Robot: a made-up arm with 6 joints.
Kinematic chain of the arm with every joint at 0, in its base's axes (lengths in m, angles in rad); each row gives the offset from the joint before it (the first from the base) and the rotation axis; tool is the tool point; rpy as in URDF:
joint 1: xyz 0 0 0.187 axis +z
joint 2: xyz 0 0 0 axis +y
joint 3: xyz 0.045 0 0.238 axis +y
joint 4: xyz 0.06 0 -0.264 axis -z
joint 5: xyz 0 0 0 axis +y
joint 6: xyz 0.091 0 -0.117 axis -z
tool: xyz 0 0 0 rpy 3.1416 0 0
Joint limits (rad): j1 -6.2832..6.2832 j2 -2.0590..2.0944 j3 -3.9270..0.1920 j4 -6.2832..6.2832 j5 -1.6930..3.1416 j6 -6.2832..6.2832
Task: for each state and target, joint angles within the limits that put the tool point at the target. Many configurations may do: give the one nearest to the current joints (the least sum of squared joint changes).
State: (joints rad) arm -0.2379 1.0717 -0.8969 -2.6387 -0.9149 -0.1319
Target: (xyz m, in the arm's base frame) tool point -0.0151 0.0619 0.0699
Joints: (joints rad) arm -0.1155 1.3321 -0.4723 -2.7224 -0.7699 -0.1319
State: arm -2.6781 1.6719 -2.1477 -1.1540 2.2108 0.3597
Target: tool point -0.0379 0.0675 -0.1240
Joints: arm -2.7459 2.0416 -1.4621 -0.5562 2.4191 0.3597
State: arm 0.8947 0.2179 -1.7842 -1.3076 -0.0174 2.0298
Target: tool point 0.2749 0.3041 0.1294
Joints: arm 0.6047 0.3440 -0.9814 -1.5328 -0.0254 2.0298
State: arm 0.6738 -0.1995 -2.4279 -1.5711 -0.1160 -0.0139
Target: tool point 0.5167 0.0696 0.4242
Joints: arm -0.0414 0.3881 -1.9252 -1.7155 -0.0076 -0.0139
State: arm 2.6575 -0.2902 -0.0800 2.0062 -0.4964 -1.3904
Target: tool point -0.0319 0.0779 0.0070
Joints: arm 2.7208 0.2871 -0.0831 2.0266 0.2095 -1.3904
